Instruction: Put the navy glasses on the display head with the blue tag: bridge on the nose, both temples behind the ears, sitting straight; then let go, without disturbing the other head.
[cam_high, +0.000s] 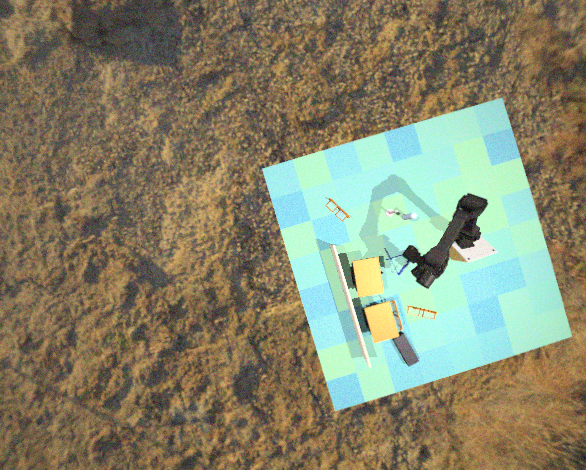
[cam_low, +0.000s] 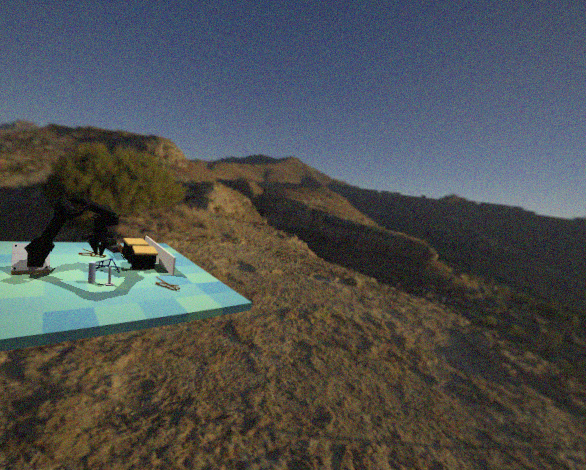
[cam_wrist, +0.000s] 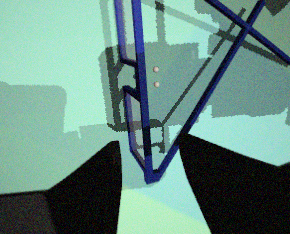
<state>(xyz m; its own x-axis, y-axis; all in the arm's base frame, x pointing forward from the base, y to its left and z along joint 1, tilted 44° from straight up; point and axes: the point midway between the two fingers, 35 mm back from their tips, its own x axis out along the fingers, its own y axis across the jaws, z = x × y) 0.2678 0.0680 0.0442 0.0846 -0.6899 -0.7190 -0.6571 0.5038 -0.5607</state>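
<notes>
The small pin is 30 mm ahead of my gripper tip, 250 mm to the right of it and 50 mm below it. Round my gripper tip: dark grey slab 120 mm ahead, 440 mm to the left, 60 mm below; then long white wall 350 mm ahead, 140 mm to the left, 20 mm below.
</notes>
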